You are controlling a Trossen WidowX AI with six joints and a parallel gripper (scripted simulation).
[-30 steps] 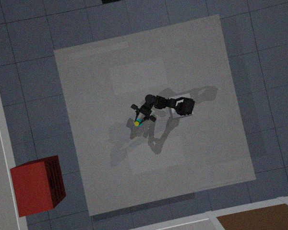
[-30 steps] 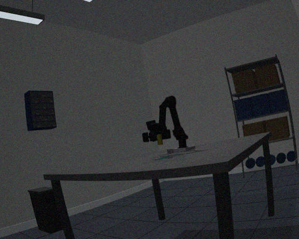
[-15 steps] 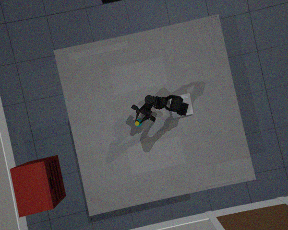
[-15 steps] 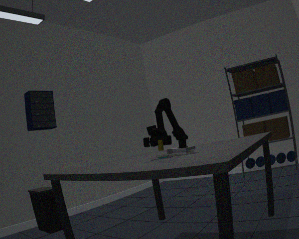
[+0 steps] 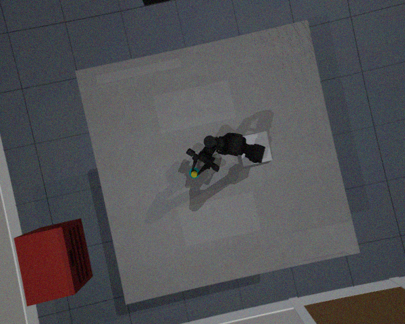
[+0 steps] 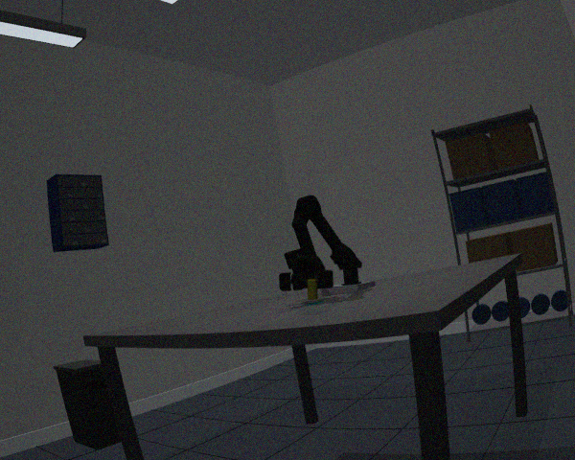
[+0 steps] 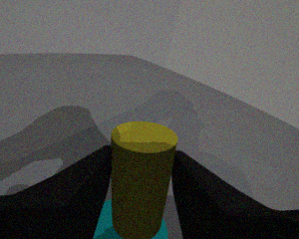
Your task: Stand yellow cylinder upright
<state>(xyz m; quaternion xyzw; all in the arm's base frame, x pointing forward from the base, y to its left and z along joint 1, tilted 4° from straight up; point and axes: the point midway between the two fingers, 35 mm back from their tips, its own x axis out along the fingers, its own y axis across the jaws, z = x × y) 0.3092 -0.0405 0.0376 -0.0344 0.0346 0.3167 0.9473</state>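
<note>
My gripper tip is 2 cm above the yellow tall cylinder. Also, from my gripper tip: cyan circle: 7 cm below.
</note>
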